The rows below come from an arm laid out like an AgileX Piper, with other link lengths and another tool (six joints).
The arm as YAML. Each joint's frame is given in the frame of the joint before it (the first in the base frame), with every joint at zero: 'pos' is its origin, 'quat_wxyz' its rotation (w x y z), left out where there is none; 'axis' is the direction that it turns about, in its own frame. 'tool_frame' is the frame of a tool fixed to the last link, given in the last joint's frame.
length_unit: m
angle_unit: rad
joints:
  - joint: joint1
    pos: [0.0, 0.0, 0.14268]
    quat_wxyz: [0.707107, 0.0, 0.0, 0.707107]
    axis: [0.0, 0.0, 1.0]
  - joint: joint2
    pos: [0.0, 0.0, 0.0]
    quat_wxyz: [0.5, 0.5, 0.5, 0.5]
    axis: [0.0, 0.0, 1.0]
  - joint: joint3
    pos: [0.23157, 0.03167, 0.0]
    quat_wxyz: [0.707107, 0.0, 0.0, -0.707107]
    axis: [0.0, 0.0, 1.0]
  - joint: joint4
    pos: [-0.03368, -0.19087, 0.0]
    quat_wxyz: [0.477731, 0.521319, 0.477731, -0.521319]
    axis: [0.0, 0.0, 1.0]
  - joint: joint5
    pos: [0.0, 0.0, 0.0]
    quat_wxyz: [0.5, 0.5, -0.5, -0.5]
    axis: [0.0, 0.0, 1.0]
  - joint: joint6
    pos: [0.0, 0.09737, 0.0]
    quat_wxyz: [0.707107, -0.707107, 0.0, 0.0]
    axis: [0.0, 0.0, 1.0]
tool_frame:
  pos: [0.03, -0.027, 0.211]
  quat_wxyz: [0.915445, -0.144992, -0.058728, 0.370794]
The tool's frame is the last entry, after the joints.
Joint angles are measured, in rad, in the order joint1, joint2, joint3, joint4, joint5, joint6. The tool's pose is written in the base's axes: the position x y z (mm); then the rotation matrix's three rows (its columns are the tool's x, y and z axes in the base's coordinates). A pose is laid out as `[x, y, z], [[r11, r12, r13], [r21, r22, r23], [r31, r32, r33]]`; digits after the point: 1 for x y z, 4 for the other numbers.
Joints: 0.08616, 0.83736, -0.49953, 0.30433, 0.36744, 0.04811
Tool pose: [326.6, 77.2, 162.3], [[0.4099, -0.6540, 0.6358], [-0.8553, -0.5179, 0.0186], [0.3171, -0.5514, -0.7716]]
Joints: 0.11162, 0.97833, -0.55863, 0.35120, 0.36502, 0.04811
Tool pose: [338.0, 90.0, 144.3], [[0.4432, -0.6928, 0.5688], [-0.8608, -0.5059, 0.0545], [0.2500, -0.5138, -0.8207]]
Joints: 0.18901, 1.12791, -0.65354, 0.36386, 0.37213, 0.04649
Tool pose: [348.7, 121.1, 132.1], [[0.5221, -0.6829, 0.5109], [-0.8245, -0.5573, 0.0976], [0.2181, -0.4722, -0.8541]]
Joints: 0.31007, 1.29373, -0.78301, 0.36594, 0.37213, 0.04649
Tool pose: [359.1, 171.3, 125.1], [[0.6247, -0.6273, 0.4651], [-0.7540, -0.6395, 0.1502], [0.2032, -0.4445, -0.8724]]
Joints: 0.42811, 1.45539, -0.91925, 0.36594, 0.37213, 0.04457
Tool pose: [364.7, 225.4, 116.6], [[0.7145, -0.5563, 0.4243], [-0.6719, -0.7147, 0.1943], [0.1952, -0.4239, -0.8845]]
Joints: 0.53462, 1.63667, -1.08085, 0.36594, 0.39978, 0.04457
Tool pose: [364.1, 281.4, 97.9], [[0.7947, -0.4871, 0.3621], [-0.5816, -0.7820, 0.2243], [0.1739, -0.3888, -0.9047]]
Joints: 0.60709, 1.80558, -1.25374, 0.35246, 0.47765, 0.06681
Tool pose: [357.5, 324.6, 72.3], [[0.8520, -0.4425, 0.2797], [-0.5065, -0.8318, 0.2270], [0.1322, -0.3351, -0.9329]]
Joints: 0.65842, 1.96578, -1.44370, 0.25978, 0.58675, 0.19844
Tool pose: [357.4, 347.6, 42.5], [[0.8680, -0.4538, 0.2017], [-0.4885, -0.8534, 0.1818], [0.0896, -0.2563, -0.9624]]
